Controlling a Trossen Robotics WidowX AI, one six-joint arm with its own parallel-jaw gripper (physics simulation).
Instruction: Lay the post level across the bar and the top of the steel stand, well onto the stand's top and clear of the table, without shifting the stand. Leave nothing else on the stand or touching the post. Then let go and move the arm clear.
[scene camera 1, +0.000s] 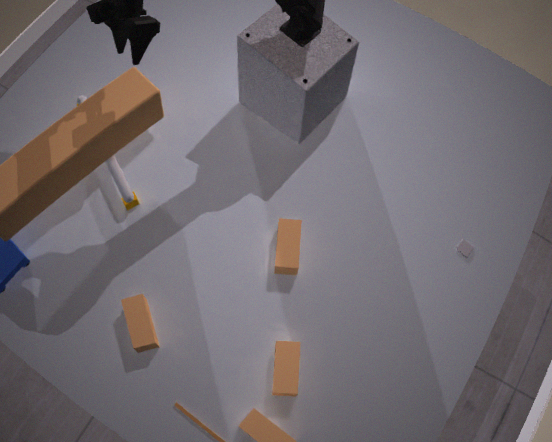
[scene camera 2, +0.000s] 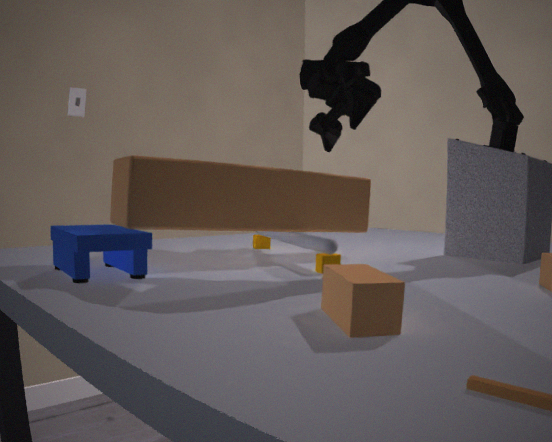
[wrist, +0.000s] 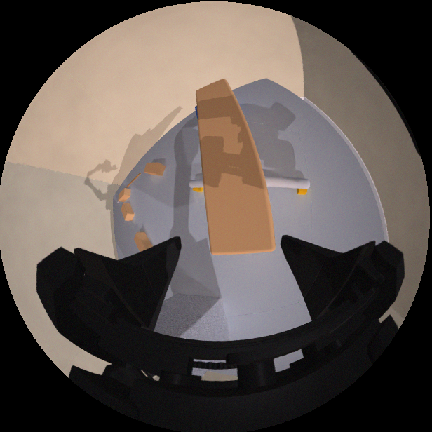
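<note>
The post (scene camera 1: 75, 140) (scene camera 2: 240, 200) (wrist: 232, 200), a thick wooden beam, lies about level above the table, crossing over the pale round bar (scene camera 1: 120, 177) (scene camera 2: 300, 241) (wrist: 287, 182) with yellow feet. Its far end from the arm base is over the blue stand (scene camera 1: 11, 262) (scene camera 2: 115, 241) and seems to rest on its top; the exact contact is hidden. The stand stands upright on its feet. No other object shows on the stand or touching the post. My gripper (scene camera 1: 128, 57) (scene camera 2: 341, 139) (wrist: 232, 241) is open and empty, above and apart from the post's arm-side end.
The arm stands on a grey speckled pedestal (scene camera 1: 272, 72) (scene camera 2: 485, 205). Several loose wooden blocks, including one (scene camera 1: 140, 322) (scene camera 2: 375, 305) nearest the stand, lie on the table (scene camera 1: 350, 250). A thin wooden stick (scene camera 1: 200, 422) (scene camera 2: 510, 393) and a small grey tile (scene camera 1: 465, 248) lie there too.
</note>
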